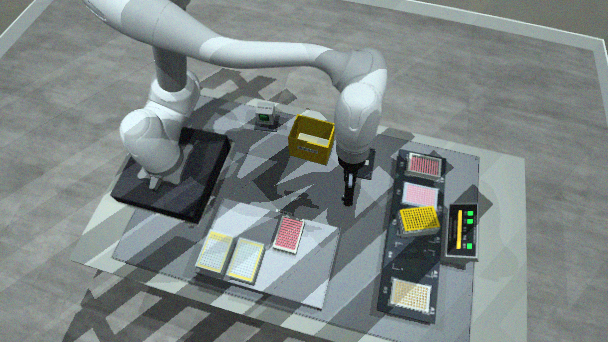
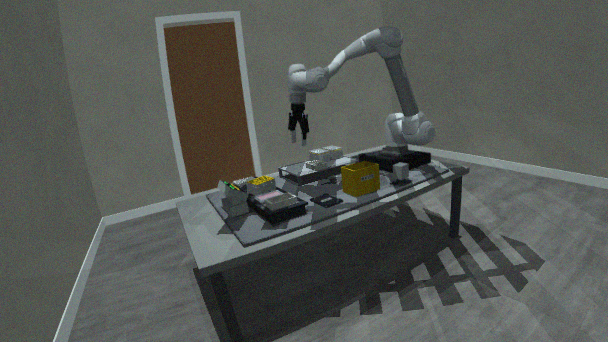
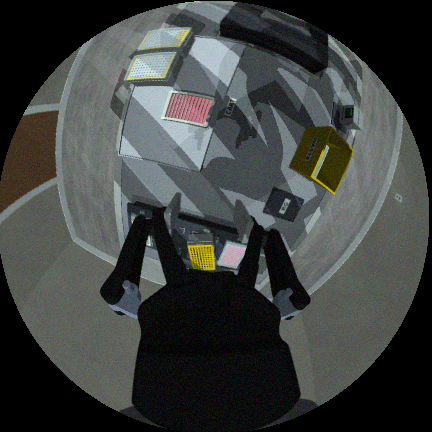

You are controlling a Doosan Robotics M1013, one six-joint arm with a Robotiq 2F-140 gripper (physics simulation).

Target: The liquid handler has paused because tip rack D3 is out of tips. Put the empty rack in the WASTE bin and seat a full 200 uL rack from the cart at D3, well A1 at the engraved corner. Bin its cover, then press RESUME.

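Frame: origin at the arm's base, x ahead, y left, z up, level; metres.
Seen in the pictures: gripper, fingertip midpoint: (image 2: 298, 144) (image 3: 207, 204); arm's base, link origin: (image 1: 166, 162) (image 2: 396, 153).
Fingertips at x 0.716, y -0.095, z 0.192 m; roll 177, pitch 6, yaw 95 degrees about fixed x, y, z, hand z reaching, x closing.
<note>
Pixels of each thing's top centre, then the offset from my fingertips to it. "pt": a spot on its surface instead.
- yellow-topped rack, top centre: (image 3: 200, 259) (image 1: 420, 218) (image 2: 260, 178) 0.269 m ahead, 0.020 m left, 0.127 m down
- dark deck, surface spot: (image 1: 401, 269) pt 0.231 m ahead, 0.152 m right, 0.196 m down
- yellow WASTE bin, top centre: (image 3: 334, 161) (image 1: 312, 130) (image 2: 359, 165) 0.165 m back, 0.303 m left, 0.119 m down
- pale flat piece, top centre: (image 3: 314, 155) (image 1: 311, 144) 0.165 m back, 0.303 m left, 0.223 m down
- cart, top centre: (image 3: 172, 88) (image 1: 269, 249) (image 2: 318, 163) 0.232 m back, 0.169 m right, 0.188 m down
- panel, surface spot: (image 1: 453, 231) pt 0.390 m ahead, 0.002 m right, 0.144 m down
- dark pad, surface spot: (image 3: 274, 212) pt 0.085 m ahead, 0.248 m left, 0.245 m down
- small box with a green screen, top centre: (image 1: 264, 108) (image 3: 358, 116) (image 2: 400, 164) 0.382 m back, 0.398 m left, 0.149 m down
My gripper (image 1: 347, 201) (image 2: 298, 141) (image 3: 207, 204) is partly open and empty, high above the table between cart and deck. A yellow-topped rack (image 1: 419, 219) (image 2: 262, 181) (image 3: 201, 256) with a grey body sits at D3, turned askew to the dark deck (image 1: 400, 270); whether its wells hold tips is unclear. The yellow WASTE bin (image 1: 306, 155) (image 2: 361, 181) (image 3: 306, 150) holds a pale flat piece (image 1: 313, 139). On the cart (image 1: 310, 280) stand two yellow-rimmed pale racks (image 1: 215, 251) (image 1: 245, 260) and a red one (image 1: 289, 234) (image 3: 189, 108). A panel (image 1: 453, 231) beside the deck shows green lights and a yellow bar.
Red (image 1: 424, 166), pink (image 1: 421, 194) and tan (image 1: 411, 296) racks stand on the deck. A dark pad (image 2: 326, 200) (image 3: 274, 212) lies between bin and deck. A small box with a green screen (image 1: 265, 114) stands behind the bin. The arm's black base (image 1: 210, 175) is at the left.
</note>
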